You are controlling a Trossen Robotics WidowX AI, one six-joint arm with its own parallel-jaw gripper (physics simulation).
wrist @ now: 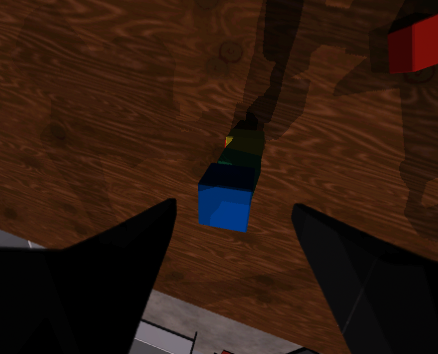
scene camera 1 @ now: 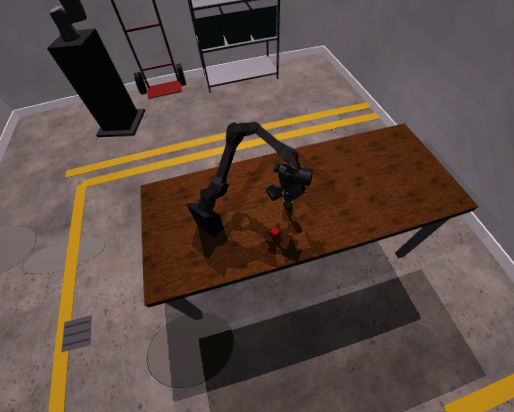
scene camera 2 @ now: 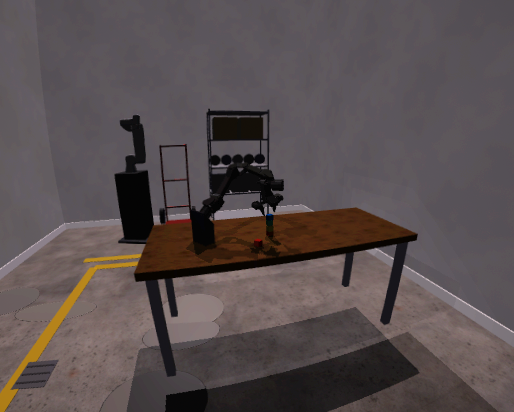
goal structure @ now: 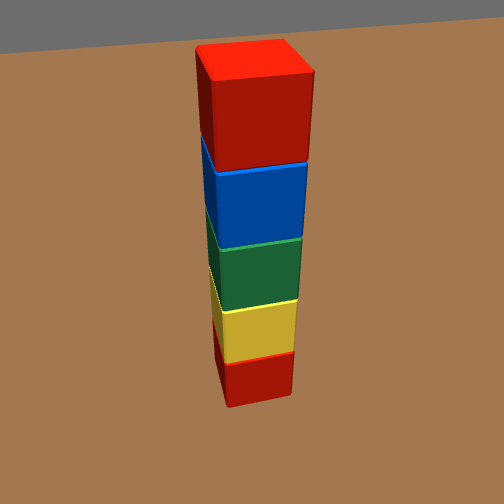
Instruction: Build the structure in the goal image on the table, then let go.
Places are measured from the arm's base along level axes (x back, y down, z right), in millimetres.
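Pixels of known places: gripper, fingertip midpoint: (wrist: 234, 208) (scene camera 2: 269, 214); arm's base, origin of the base link: (scene camera 1: 203, 208) (scene camera 2: 202, 216).
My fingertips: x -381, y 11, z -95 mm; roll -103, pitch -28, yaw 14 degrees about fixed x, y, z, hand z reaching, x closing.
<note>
Ahead of a thing's pixels: the offset from my fingertips to its top centre. Level surfaces: height alone.
A stack of cubes stands upright on the table @(dy +137 mm) (scene camera 1: 360, 165) (scene camera 2: 340, 225). A blue cube @(dy +6, dx -3, dz -10 mm) (scene camera 2: 269, 217) (wrist: 225, 207) is on top, with a shadowed green cube @(dy +39, dx -1, dz -9 mm) (scene camera 2: 269, 223) (wrist: 244, 165) under it and a yellow cube @(dy +72, dx -5, dz +3 mm) (scene camera 1: 289, 204) (wrist: 248, 141) lower down. A sliver of red shows beside the yellow; the stack's foot is too dark to tell clearly. My gripper (scene camera 1: 286, 192) (scene camera 2: 268, 208) (wrist: 234, 208) is open and empty, just above the stack, its fingers apart on either side of the blue cube in the wrist view. A loose red cube @(dy +104, dx +63, dz +148 mm) (scene camera 1: 275, 232) (scene camera 2: 258, 243) (wrist: 425, 45) lies apart from the stack.
The arm's base (scene camera 1: 206, 220) (scene camera 2: 203, 229) stands on the table's left part. Behind the table are a black pedestal (scene camera 1: 95, 80) (scene camera 2: 134, 205) with another arm, a red hand truck (scene camera 1: 164, 89), and a shelf rack (scene camera 1: 240, 44).
</note>
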